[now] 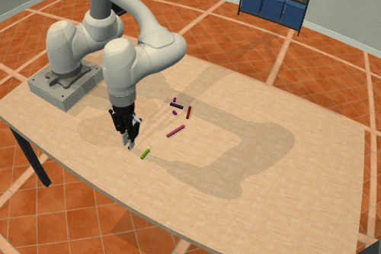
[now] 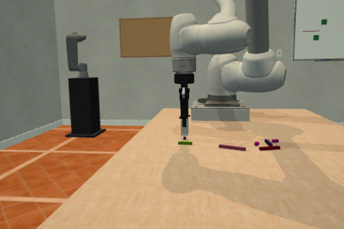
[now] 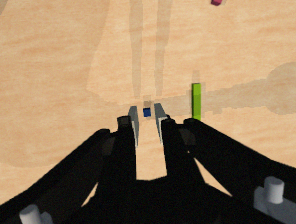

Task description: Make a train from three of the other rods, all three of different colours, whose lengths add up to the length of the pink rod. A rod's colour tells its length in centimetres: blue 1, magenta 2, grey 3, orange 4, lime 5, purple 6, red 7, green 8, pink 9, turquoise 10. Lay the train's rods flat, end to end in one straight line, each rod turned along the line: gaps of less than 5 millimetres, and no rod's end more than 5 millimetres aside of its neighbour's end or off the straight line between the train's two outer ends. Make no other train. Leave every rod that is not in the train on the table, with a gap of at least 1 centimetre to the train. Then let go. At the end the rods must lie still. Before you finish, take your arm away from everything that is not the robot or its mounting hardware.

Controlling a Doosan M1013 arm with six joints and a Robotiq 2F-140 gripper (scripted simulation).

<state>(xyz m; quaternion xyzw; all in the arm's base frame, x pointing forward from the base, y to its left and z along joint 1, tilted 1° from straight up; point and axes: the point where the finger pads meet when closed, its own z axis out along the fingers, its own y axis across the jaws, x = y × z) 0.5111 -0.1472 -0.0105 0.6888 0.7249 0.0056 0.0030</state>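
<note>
Right now the blue rod is 5 cm below my hand. Also, from my hand: pink rod: 11 cm ahead, 17 cm to the left, 5 cm below; lime rod: 7 cm ahead, 1 cm to the left, 5 cm below; purple rod: 3 cm ahead, 30 cm to the left, 5 cm below.
</note>
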